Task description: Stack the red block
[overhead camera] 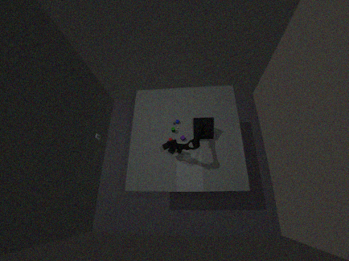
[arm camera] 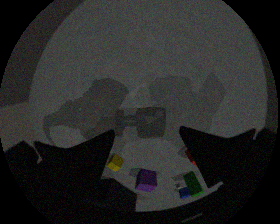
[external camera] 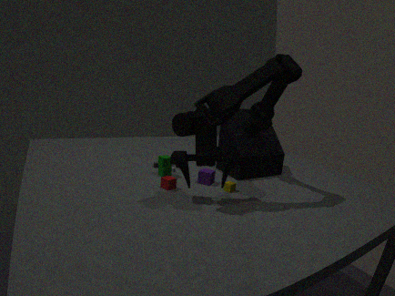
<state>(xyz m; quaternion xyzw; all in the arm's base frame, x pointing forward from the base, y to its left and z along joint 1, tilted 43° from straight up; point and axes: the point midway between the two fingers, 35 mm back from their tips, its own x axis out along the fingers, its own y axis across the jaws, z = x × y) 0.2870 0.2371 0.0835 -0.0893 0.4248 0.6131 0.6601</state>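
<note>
Right now my gripper tip is 70 mm short of the red block, 120 mm to the left of it and 30 mm above it. From my gripper tip the other things lie so: purple block (80 mm behind, 150 mm to the right, 20 mm below); then yellow block (120 mm behind, 60 mm to the right, 30 mm below).
</note>
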